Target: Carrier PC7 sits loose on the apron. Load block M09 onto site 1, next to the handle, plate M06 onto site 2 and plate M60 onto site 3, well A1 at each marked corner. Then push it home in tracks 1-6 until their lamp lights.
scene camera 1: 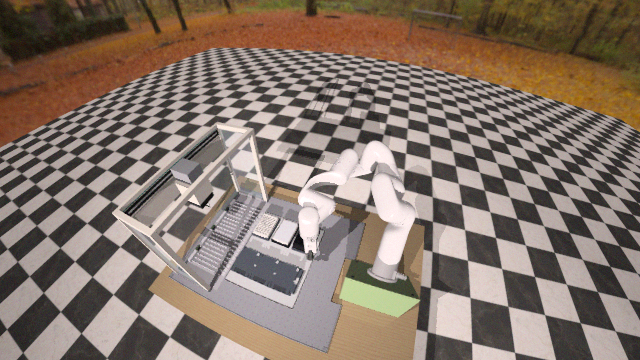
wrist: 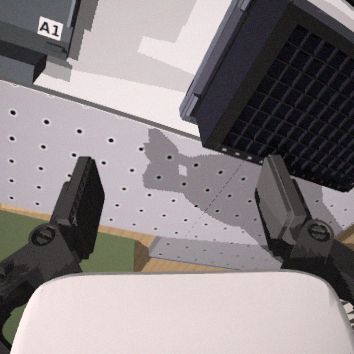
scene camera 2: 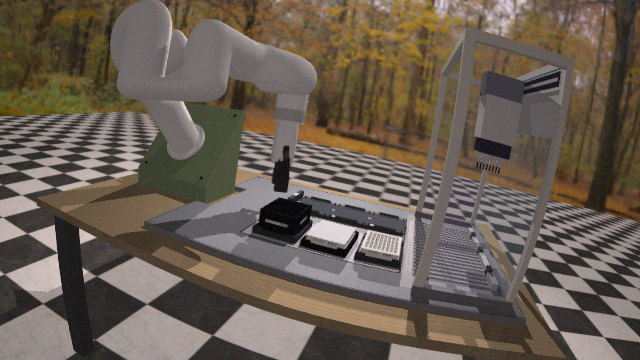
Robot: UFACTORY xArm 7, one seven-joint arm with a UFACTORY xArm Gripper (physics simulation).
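Places are measured from the arm's base along level axes (x left, y back, z up), in centimetres.
Where they show: gripper, fingertip midpoint: (wrist: 179,174) (scene camera 2: 278,187); arm's base, origin of the base link: (scene camera 1: 382,276) (scene camera 2: 185,142).
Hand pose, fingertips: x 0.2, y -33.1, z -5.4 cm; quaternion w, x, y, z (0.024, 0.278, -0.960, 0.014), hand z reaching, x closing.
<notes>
Each offset is from my fingertips to the centre of the thing. "pt": to the spot under its first point.
The black block with a grid of square wells @[pt dx -12.4, dy -8.7, dz -2.1 cm] (scene camera 2: 285,216) (wrist: 300,95) stands on a dark holder; the arm partly hides it in scene camera 1. A smooth white plate @[dx -5.3, dy -17.1, dz -5.4 cm] (scene camera 1: 285,233) (scene camera 2: 330,235) and a perforated cream plate @[dx -3.4, dy -28.2, dz -5.4 cm] (scene camera 1: 266,225) (scene camera 2: 381,245) lie beside it in a row; their labels are unreadable. The dark carrier @[dx +16.4, dy -14.1, dz -5.8 cm] (scene camera 1: 267,270) (scene camera 2: 345,213) (wrist: 25,22) lies along the row, with an A1 label @[pt dx +9.0, dy -1.4, dz -6.2 cm] (wrist: 50,28) near one corner. My gripper (scene camera 1: 310,256) (scene camera 2: 281,190) (wrist: 179,174) is open and empty, above the board near the block and the carrier's handle end.
The slotted track deck (scene camera 1: 209,256) (scene camera 2: 447,262) lies inside a tall open frame (scene camera 1: 257,165) (scene camera 2: 440,200). A pipetting head (scene camera 1: 187,172) (scene camera 2: 500,112) hangs from its top rail. The green arm base (scene camera 1: 377,297) (scene camera 2: 220,155) stands at the other end of the table.
</notes>
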